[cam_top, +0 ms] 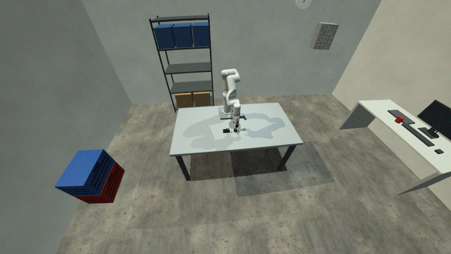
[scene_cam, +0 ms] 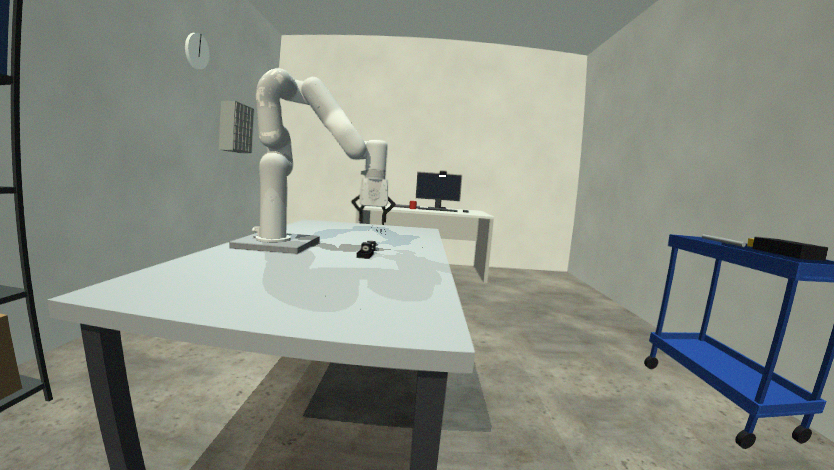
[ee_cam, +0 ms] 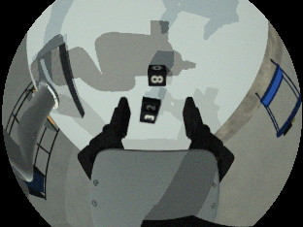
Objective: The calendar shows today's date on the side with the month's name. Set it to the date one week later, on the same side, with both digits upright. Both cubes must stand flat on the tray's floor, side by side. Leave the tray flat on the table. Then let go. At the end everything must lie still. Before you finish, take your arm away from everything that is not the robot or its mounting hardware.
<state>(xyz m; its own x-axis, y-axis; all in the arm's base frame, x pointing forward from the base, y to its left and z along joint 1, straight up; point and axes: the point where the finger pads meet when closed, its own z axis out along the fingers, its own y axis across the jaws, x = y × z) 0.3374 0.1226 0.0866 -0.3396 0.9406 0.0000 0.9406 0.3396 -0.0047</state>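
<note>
Right now the cube is 90 mm below my hand.
</note>
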